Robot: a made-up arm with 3 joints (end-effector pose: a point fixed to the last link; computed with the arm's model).
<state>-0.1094 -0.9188 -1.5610</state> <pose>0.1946 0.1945 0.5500 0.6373 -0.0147 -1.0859</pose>
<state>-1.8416 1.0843 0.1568</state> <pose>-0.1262 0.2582 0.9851 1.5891 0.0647 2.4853</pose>
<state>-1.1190 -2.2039 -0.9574</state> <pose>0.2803 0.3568 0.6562 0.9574 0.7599 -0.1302</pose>
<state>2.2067 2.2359 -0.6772</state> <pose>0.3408 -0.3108 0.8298 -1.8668 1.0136 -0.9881</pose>
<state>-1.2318 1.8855 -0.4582</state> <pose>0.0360 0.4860 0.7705 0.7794 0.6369 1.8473</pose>
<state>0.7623 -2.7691 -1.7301</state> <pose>0.3465 0.0438 0.5886 -0.8178 1.1229 -0.5273</pose>
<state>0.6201 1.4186 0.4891</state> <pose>0.1263 0.0573 0.1771 -0.1838 0.9135 0.6929</pose>
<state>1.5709 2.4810 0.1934</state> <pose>0.5236 -0.3564 0.5070 -1.3669 0.0857 0.0173</pose>
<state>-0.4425 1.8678 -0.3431</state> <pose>0.0970 0.4235 0.4394 0.1918 0.9554 1.3639</pose>
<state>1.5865 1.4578 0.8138</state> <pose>0.2694 -0.3885 0.3472 -0.9041 0.5595 0.1403</pose>
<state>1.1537 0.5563 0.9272</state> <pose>-0.0358 -0.1144 0.3805 -0.2028 1.3654 0.2951</pose>
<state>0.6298 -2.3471 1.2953</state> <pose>0.6462 0.0507 0.7710 -0.2795 -2.2106 -0.0240</pose>
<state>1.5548 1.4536 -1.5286</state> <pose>0.3778 -0.1561 0.5919 1.2656 -2.8047 0.4471</pose>
